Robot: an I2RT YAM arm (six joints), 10 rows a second.
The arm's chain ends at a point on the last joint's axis. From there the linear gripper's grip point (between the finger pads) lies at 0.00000 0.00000 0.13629 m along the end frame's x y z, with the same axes.
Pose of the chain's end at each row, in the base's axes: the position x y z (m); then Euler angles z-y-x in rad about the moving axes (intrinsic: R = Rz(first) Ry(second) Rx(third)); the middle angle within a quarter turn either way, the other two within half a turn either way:
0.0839, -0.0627, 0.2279, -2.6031, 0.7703, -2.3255
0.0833, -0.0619, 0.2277, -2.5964, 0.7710, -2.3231
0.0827, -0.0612, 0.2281, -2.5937, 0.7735, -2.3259
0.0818, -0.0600, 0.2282, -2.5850, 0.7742, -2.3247
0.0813, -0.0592, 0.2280, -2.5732, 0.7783, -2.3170
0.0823, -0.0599, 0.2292, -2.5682, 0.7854, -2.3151
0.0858, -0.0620, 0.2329, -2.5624, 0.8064, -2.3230
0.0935, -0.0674, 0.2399, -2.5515, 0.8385, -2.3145
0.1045, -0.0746, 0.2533, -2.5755, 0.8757, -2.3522
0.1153, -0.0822, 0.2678, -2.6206, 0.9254, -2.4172
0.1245, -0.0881, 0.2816, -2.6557, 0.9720, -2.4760
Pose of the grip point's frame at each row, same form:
0.1906, -0.1146, 0.1609, -2.6031, 0.7703, -2.3255
0.1904, -0.1133, 0.1609, -2.5964, 0.7710, -2.3231
0.1901, -0.1119, 0.1613, -2.5937, 0.7735, -2.3259
0.1897, -0.1099, 0.1615, -2.5850, 0.7742, -2.3247
0.1899, -0.1086, 0.1621, -2.5732, 0.7783, -2.3170
0.1915, -0.1087, 0.1639, -2.5682, 0.7854, -2.3151
0.1965, -0.1085, 0.1685, -2.5624, 0.8064, -2.3230
0.2063, -0.1126, 0.1782, -2.5515, 0.8385, -2.3145
0.2186, -0.1167, 0.1918, -2.5755, 0.8757, -2.3522
0.2310, -0.1199, 0.2064, -2.6206, 0.9254, -2.4172
0.2421, -0.1212, 0.2212, -2.6557, 0.9720, -2.4760

